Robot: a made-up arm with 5 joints.
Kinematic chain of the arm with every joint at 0, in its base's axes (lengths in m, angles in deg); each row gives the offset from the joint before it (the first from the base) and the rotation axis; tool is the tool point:
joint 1: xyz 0 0 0.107 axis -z
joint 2: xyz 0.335 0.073 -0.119 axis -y
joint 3: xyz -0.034 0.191 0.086 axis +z
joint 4: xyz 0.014 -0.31 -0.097 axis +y
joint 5: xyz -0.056 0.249 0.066 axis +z
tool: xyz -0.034 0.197 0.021
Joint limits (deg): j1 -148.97..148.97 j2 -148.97..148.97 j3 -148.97..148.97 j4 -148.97..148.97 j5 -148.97..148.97
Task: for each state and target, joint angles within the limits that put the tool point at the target. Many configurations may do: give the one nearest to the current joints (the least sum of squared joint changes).
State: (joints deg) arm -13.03 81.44 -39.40 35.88 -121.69
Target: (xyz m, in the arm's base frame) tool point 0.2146 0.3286 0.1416
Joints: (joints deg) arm -28.75 90.33 5.23 32.08 -109.84
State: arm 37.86 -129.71 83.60 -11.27 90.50
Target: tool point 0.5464 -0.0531 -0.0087
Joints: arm 16.05 -131.59 54.92 18.63 65.07
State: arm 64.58 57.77 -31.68 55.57 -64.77
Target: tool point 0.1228 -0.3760 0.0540
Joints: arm 90.69 67.98 -49.51 32.93 -83.56
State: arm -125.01 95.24 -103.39 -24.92 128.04
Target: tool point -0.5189 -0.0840 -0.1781
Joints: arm -122.17 72.57 -102.74 -0.57 127.48
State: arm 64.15 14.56 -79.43 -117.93 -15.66
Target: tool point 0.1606 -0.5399 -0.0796
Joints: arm 106.02 23.79 -83.15 -121.04 -4.99
